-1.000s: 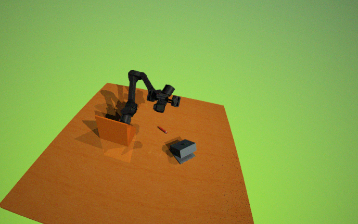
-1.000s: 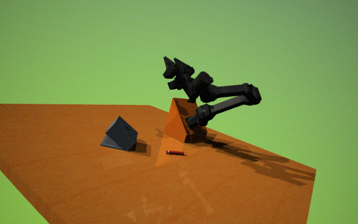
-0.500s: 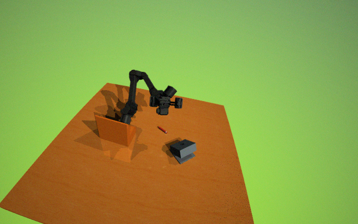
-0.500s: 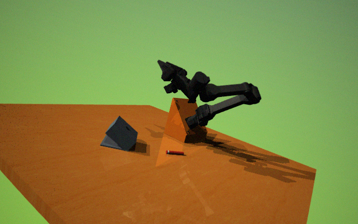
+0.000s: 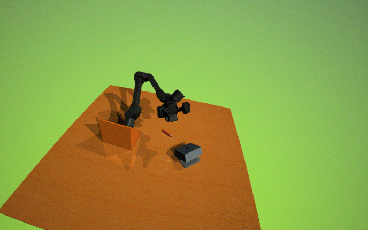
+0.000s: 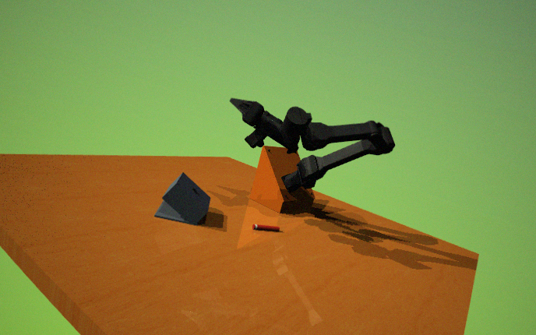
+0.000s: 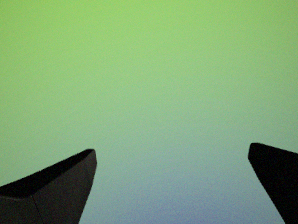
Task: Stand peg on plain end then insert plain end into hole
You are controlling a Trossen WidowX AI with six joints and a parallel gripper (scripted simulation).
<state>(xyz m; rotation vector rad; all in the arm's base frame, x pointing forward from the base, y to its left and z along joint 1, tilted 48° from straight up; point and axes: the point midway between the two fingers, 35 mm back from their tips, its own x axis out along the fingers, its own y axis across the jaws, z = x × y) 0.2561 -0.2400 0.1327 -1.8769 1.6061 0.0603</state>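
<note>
My gripper tip is now 320 mm above the red peg, 170 mm to the right of it and 20 mm past it. The rest, counted from my gripper tip: grey sloped panel (280 mm below, 110 mm ahead).
</note>
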